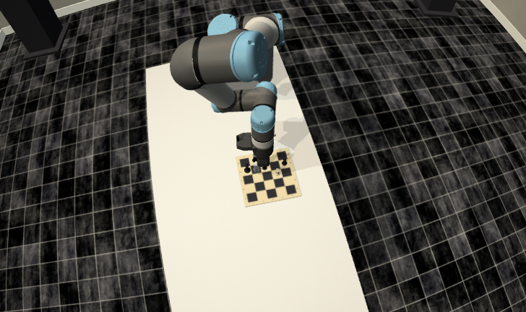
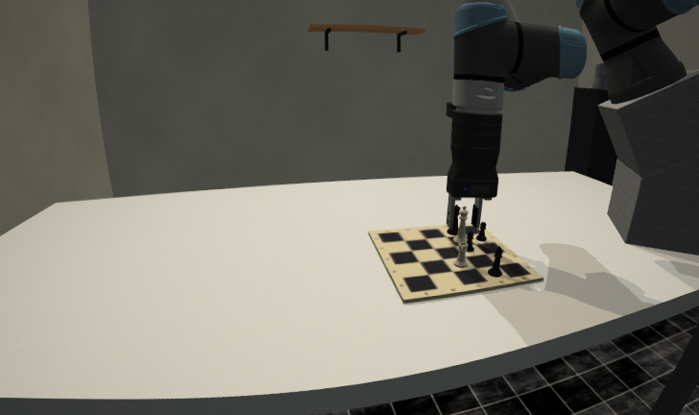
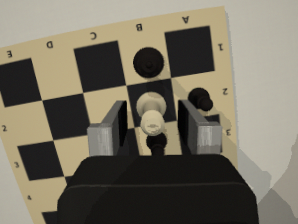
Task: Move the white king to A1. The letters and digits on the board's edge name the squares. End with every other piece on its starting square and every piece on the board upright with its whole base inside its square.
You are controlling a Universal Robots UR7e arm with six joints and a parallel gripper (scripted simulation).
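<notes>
Now: hand 10 mm above the white king. The rest, counted from my hand: chessboard: 50 mm below, 40 mm to the left, 30 mm ahead.
</notes>
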